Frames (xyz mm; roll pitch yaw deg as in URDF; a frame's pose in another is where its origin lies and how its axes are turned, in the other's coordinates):
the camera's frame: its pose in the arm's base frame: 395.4 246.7 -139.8 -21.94 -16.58 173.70
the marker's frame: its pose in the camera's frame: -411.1 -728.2 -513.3 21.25 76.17 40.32
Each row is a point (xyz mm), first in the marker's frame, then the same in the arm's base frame.
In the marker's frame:
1: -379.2 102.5 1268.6
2: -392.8 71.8 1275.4
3: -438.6 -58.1 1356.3
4: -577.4 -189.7 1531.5
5: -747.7 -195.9 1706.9
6: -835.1 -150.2 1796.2
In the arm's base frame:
1: -137.2 528.9 285.1
2: -142.0 551.8 310.1
3: -213.7 637.5 424.3
4: -331.0 674.1 652.7
5: -417.2 586.3 864.1
6: -453.8 496.3 955.0

